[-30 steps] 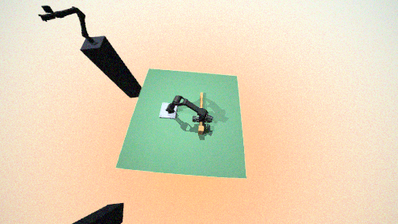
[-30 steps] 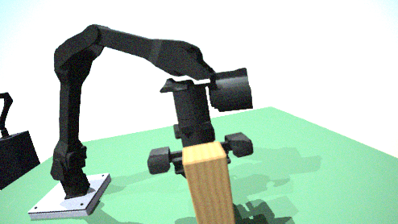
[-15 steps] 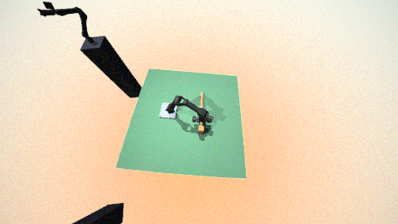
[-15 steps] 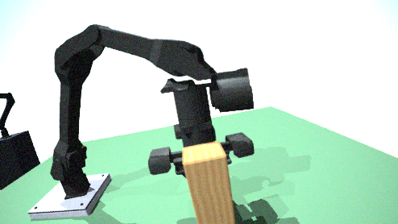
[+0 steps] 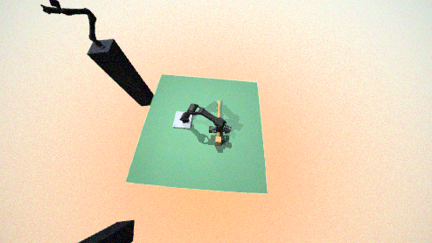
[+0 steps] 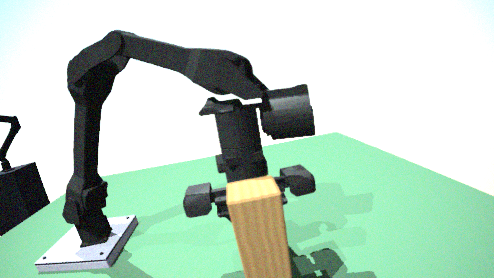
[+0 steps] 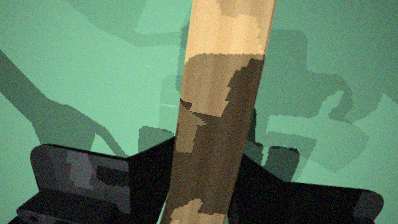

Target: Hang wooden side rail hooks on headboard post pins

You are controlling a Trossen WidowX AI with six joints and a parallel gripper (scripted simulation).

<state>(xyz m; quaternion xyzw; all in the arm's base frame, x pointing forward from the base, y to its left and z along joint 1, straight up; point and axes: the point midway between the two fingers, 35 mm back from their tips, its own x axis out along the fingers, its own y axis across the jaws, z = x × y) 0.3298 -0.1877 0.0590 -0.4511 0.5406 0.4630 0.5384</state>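
The wooden headboard post is 100 mm to the right of my gripper tip, 40 mm above it and 20 mm behind it.
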